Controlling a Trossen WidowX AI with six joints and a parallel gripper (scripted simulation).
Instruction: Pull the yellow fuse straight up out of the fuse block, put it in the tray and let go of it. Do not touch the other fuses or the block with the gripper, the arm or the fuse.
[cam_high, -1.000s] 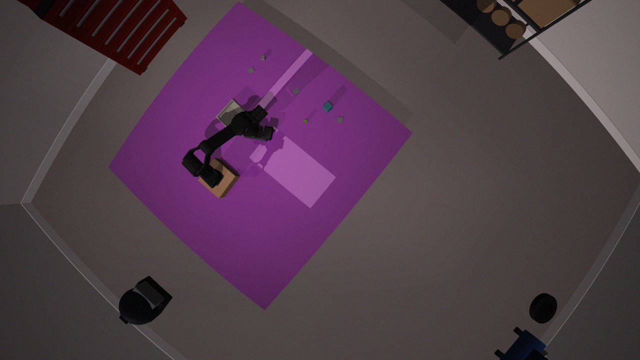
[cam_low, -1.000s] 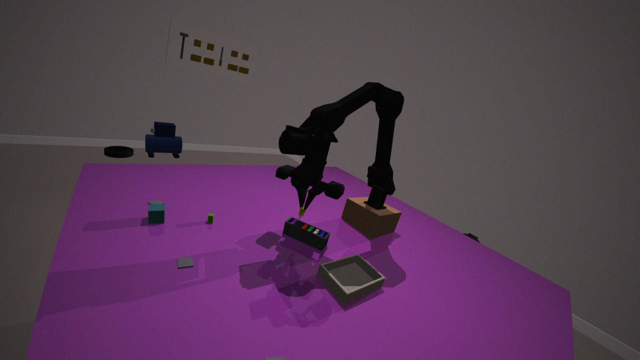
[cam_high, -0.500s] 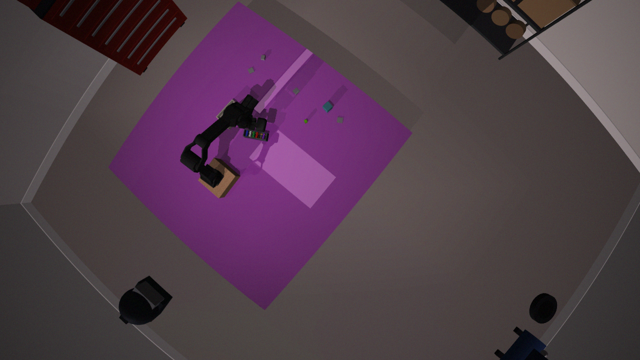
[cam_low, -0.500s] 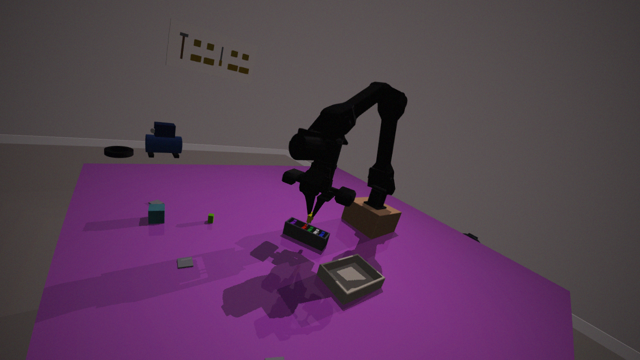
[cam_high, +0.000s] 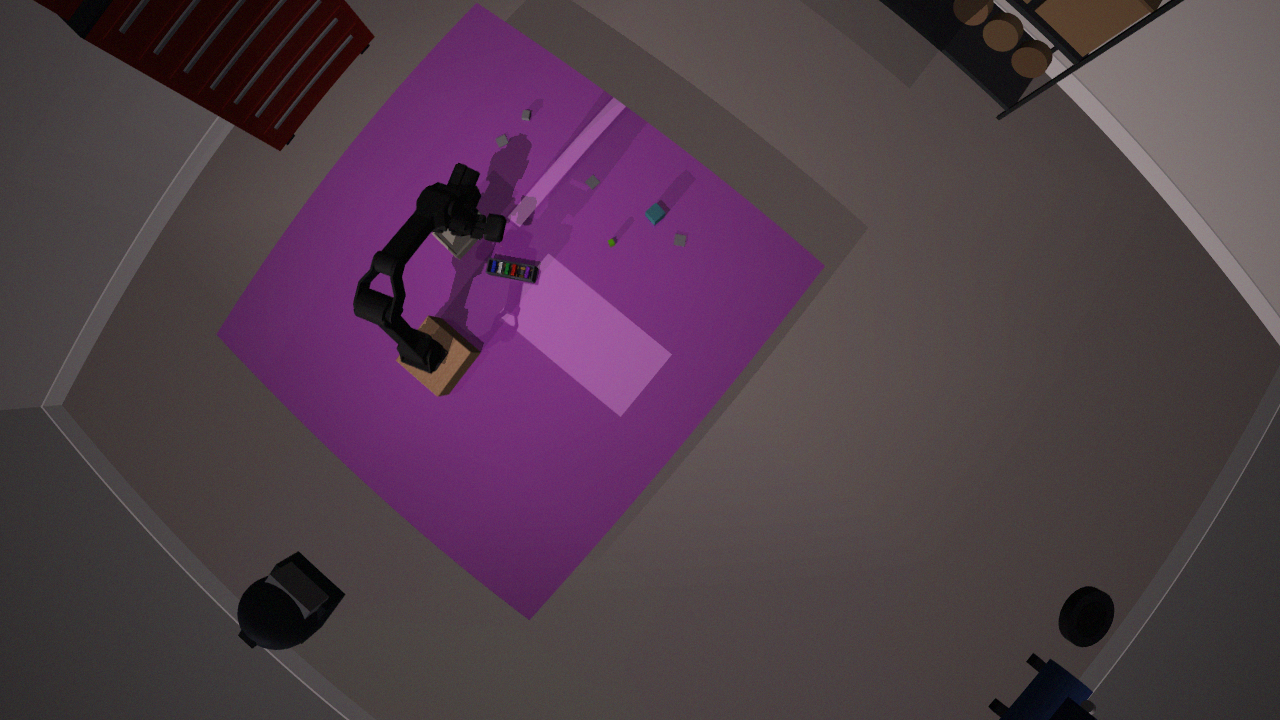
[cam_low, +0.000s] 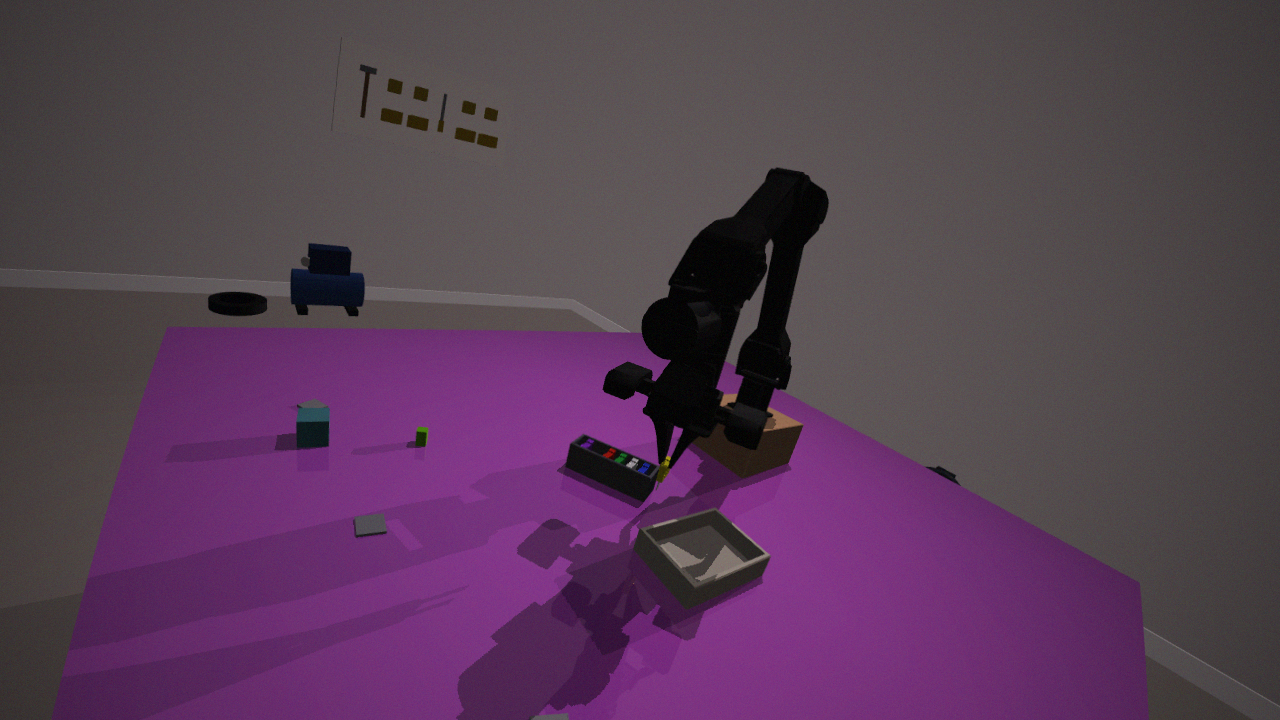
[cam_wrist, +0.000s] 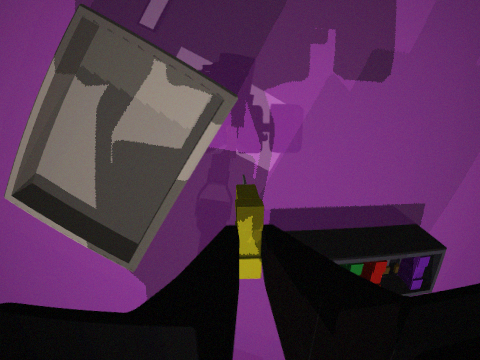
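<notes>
Right now the grey tray is 90 mm below my gripper tip, 80 mm to the left of it and 20 mm behind it. From my gripper tip the other things lie so: yellow fuse 10 mm below; teal cube 320 mm to the right, 320 mm ahead, 80 mm below; small green cube 280 mm to the right, 190 mm ahead, 90 mm below.
</notes>
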